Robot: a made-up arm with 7 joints.
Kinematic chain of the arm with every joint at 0, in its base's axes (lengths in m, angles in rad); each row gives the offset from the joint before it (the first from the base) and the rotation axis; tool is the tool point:
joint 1: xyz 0 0 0.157 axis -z
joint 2: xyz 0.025 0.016 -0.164 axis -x
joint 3: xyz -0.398 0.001 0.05 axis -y
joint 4: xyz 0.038 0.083 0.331 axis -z
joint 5: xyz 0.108 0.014 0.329 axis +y
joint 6: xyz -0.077 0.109 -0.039 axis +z
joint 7: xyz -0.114 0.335 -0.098 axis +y
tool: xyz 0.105 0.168 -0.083
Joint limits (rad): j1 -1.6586..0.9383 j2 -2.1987..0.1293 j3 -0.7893..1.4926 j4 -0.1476..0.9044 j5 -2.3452..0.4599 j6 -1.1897..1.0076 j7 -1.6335..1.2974
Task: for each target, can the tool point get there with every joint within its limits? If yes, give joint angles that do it. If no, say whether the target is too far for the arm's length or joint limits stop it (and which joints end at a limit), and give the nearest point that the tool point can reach.
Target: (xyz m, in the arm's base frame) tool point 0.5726 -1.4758 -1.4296
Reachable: no: too far | nearest point 0.4284 -1.1042 -0.6767 | short by 0.852 m
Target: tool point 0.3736 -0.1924 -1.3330
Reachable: no: joint limits stop it (at a limit: joint 2, joint 4, joint 5, joint 6, joint 7) | nearest point 0.4674 -0.2407 -0.7513 | short by 0.591 m
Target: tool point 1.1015 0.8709 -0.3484
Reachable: no: joint limits stop it (at a limit: joint 1, joint 2, joint 6) | nearest point 0.8346 0.5434 -0.2526 | short by 0.433 m
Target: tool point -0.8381 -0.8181 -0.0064
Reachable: yes | joints 0.5318 -1.9717 0.2906 0.5655 -1.8701 -0.8273 -1.4107
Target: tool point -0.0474 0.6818 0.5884
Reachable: yes | joints 0.6481 -0.2505 0.8484 -0.0053 -1.7404 0.5493 -1.3712
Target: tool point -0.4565 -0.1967 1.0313
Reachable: yes | joints -0.5352 -0.6531 0.5657 0.1510 -1.8399 -0.1849 -1.2087
